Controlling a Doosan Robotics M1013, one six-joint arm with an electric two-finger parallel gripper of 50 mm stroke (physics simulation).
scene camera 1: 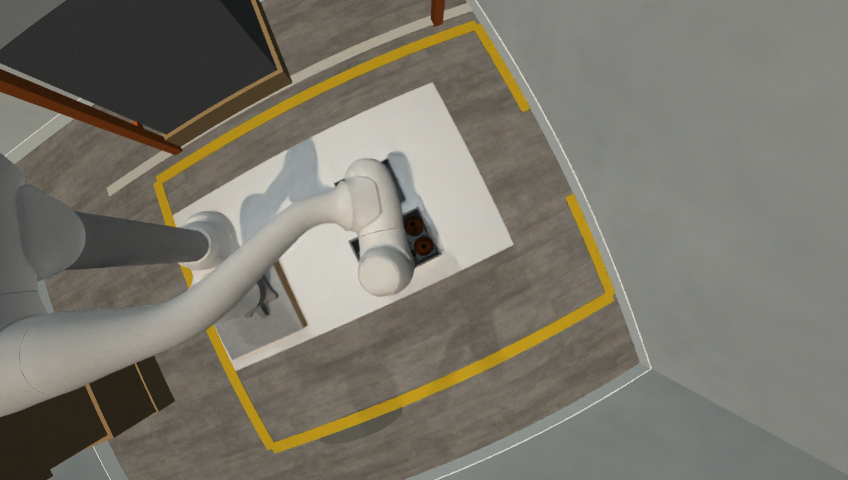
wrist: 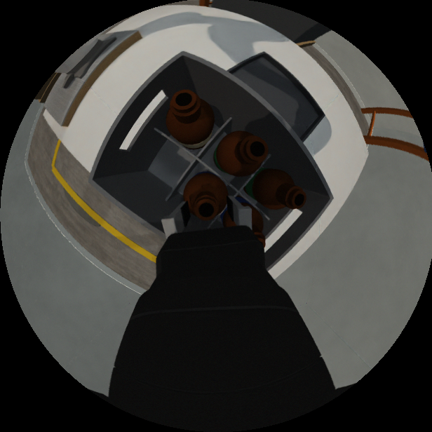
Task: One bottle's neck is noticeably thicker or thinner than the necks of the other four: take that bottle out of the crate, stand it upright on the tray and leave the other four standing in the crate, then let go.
Labels:
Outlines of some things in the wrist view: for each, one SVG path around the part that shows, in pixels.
My gripper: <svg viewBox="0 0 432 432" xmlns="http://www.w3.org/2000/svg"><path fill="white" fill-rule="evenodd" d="M234 196L230 195L226 196L227 212L231 217L231 221L234 221L236 226L182 232L183 228L187 226L190 217L187 201L182 201L170 215L161 218L166 241L163 243L158 255L156 255L156 278L149 289L143 292L137 299L116 353L115 367L112 369L109 382L109 399L121 410L157 424L191 431L244 431L271 426L306 414L330 393L333 386L332 378L323 358L319 357L321 355L320 351L311 337L308 328L306 328L304 320L299 315L288 293L274 281L274 278L265 269L264 246L252 231L251 208L248 205L241 205Z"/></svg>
A brown bottle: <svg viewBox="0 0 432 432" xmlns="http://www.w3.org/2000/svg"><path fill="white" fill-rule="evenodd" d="M201 171L191 177L187 184L185 184L183 201L188 202L191 214L201 220L211 220L215 215L222 212L227 204L226 196L228 196L228 191L220 177L210 171Z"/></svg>

